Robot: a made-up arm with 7 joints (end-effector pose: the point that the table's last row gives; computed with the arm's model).
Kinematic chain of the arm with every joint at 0, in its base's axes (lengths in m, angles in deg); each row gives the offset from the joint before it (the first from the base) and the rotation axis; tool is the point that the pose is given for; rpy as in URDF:
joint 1: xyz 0 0 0.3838 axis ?
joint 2: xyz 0 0 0 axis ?
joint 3: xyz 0 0 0.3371 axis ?
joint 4: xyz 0.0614 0 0 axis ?
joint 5: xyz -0.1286 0 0.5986 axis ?
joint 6: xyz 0 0 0 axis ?
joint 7: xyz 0.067 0 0 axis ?
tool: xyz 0 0 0 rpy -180 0 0
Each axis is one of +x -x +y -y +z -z.
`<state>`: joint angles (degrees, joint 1 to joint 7).
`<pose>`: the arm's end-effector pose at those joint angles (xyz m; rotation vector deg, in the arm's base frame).
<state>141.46 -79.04 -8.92 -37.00 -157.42 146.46 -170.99</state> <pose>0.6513 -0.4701 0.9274 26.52 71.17 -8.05</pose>
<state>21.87 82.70 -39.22 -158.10 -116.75 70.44 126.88</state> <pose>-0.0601 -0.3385 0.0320 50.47 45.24 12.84</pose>
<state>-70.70 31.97 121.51 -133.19 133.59 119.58 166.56</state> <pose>0.4146 0.4345 0.5126 -33.91 -57.20 -116.02</pose>
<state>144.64 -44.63 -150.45 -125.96 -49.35 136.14 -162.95</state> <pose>0.5937 0.0275 0.0450 24.89 -158.39 7.82</pose>
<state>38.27 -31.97 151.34 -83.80 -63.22 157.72 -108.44</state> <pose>-0.8065 -0.2919 0.5360 -137.59 -0.41 85.25</pose>
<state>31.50 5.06 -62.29 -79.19 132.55 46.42 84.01</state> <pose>0.6356 -0.2846 0.9669 -72.34 17.62 62.82</pose>
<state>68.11 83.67 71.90 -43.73 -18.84 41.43 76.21</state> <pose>-0.0656 0.9634 0.3249 100.77 53.63 -56.92</pose>
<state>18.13 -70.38 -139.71 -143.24 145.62 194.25 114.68</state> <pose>0.0394 -0.2774 -0.0045 -146.79 40.06 -61.55</pose>
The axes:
joint 1: +z
joint 2: +y
joint 3: +z
joint 4: -y
joint 5: +z
joint 6: -y
joint 7: -z

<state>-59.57 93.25 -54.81 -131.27 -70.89 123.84 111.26</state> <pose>-0.4435 -0.2473 -0.0173 35.41 -52.29 -79.15</pose>
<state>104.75 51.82 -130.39 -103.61 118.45 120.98 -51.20</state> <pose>0.5345 0.0627 0.9518 -104.85 -17.18 -98.61</pose>
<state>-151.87 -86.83 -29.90 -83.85 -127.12 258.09 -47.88</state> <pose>0.2962 0.4745 0.9184 44.48 51.76 -125.37</pose>
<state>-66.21 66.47 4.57 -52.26 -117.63 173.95 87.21</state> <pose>0.4556 -0.7927 0.2623 115.86 -41.94 51.03</pose>
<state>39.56 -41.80 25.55 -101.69 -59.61 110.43 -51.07</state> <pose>-0.0118 0.4265 1.0754 52.23 80.05 52.62</pose>
